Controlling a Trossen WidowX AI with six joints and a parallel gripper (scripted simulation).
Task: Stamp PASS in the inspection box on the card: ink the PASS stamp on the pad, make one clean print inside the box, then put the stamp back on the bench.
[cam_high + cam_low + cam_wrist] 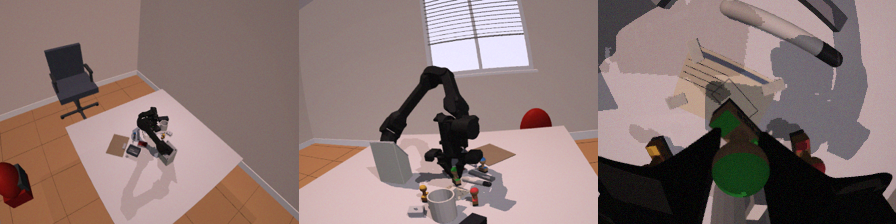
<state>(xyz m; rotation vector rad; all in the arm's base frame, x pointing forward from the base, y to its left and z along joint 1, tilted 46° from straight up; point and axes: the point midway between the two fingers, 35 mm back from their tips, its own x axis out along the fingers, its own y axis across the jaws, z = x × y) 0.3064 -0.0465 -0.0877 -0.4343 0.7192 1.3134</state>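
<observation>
My gripper tip is now 10 mm past the card, 10 mm to the right of it and 70 mm above it. The rest, counted from my gripper tip: marker (70 mm ahead, 60 mm to the left, 60 mm below); green-knobbed stamp (right at my gripper tip); red-knobbed stamp (70 mm ahead, 70 mm to the right, 50 mm below).
</observation>
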